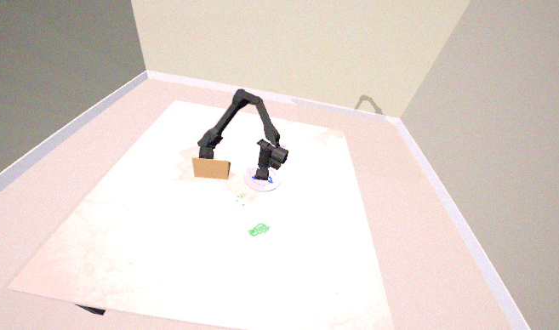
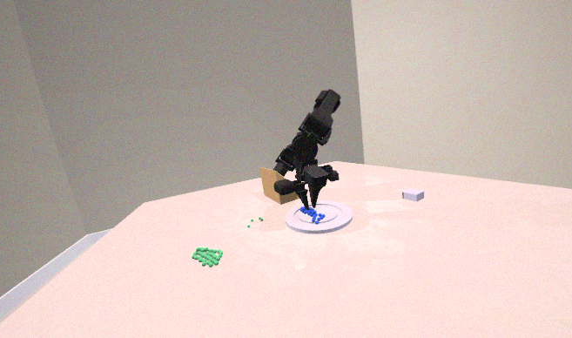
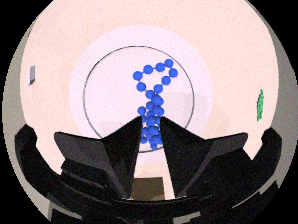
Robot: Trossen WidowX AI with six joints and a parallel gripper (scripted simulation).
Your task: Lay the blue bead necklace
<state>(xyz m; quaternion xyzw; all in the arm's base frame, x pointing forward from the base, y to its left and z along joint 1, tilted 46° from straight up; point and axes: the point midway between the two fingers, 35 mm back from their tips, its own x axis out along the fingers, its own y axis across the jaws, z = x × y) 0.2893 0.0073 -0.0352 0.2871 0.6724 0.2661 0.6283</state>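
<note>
The round white bead board is 10 mm ahead of my gripper tip, 20 mm to the left of it and 20 mm below it. The rest, counted from my gripper tip: small grey block (110 mm ahead, 310 mm to the left, 20 mm below).
</note>
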